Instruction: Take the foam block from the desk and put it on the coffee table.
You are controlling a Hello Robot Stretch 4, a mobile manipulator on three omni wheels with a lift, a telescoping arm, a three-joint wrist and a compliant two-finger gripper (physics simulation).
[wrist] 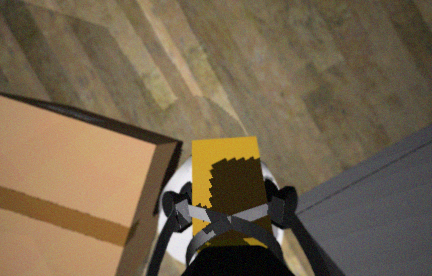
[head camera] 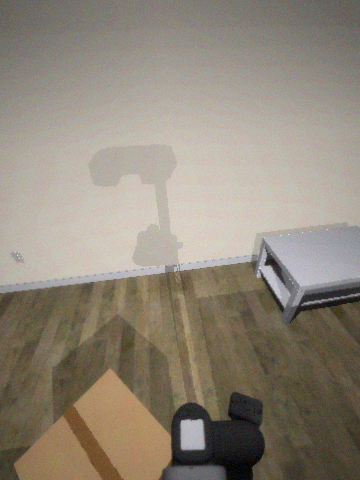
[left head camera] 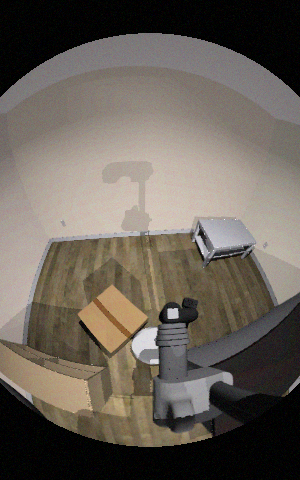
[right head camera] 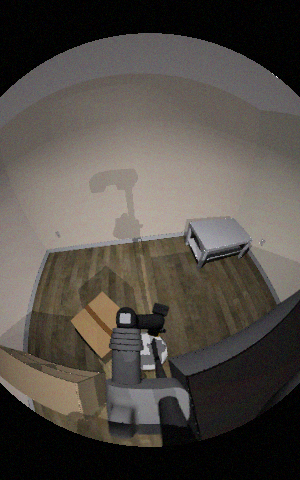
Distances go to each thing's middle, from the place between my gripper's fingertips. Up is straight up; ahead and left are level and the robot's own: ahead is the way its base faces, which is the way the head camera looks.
Labels:
My gripper is now 1 cm below the yellow foam block (wrist: 227, 177).

